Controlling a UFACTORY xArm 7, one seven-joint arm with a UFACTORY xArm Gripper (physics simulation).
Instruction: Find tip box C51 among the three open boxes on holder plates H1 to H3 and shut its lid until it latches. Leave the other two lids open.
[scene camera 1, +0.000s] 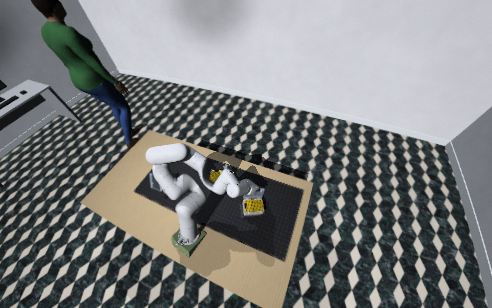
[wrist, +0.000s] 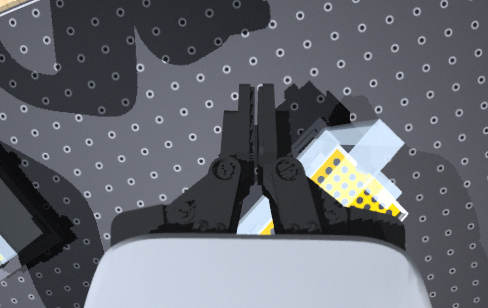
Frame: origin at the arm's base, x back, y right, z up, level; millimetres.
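Where they show: gripper, fingertip midpoint: (scene camera 1: 257, 184) (wrist: 256, 104); arm's base at its link origin: (scene camera 1: 188, 235).
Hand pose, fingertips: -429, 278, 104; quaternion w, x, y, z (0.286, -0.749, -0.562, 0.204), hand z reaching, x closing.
Note:
Things, the pixels of their top centre, and the offset from my fingertips, as dx, dy, dz. "pt": a spot on its surface instead. Level surfaces: height alone.
- box with yellow tips, surface spot: (wrist: 345, 182) pt +42, +29, +26
- dark holder plate at a spot on its surface: (wrist: 22, 200) pt +34, -257, -119
- right box at its top centre: (scene camera 1: 253, 203) +117, +22, -32
- middle box at its top centre: (scene camera 1: 214, 176) +27, -307, -52
- dark perforated mat at its surface level: dz -127
- wooden table at its surface level: dz -139
My gripper (wrist: 256, 104) is shut and empty. In the wrist view a box with yellow tips (wrist: 345, 182) is right of the fingers, partly behind the right finger linkage, its clear lid (wrist: 381, 142) raised. Another box (wrist: 6, 254) shows at the left edge beside a dark holder plate (wrist: 22, 200). In the scene view the right box (scene camera 1: 253, 206) is open, lid (scene camera 1: 258, 193) up, with the arm's wrist close to the lid. A middle box (scene camera 1: 216, 175) and a left box (scene camera 1: 155, 181) are partly hidden by the arm. The fingertips are unclear there, and no C51 label is readable.
The boxes are on a dark perforated mat (scene camera 1: 280, 230) on a wooden table (scene camera 1: 117, 200). The arm stands on a green base (scene camera 1: 188, 246) at the near edge. A person in green (scene camera 1: 75, 55) stands beyond the table's far left corner, near a desk (scene camera 1: 30, 90).

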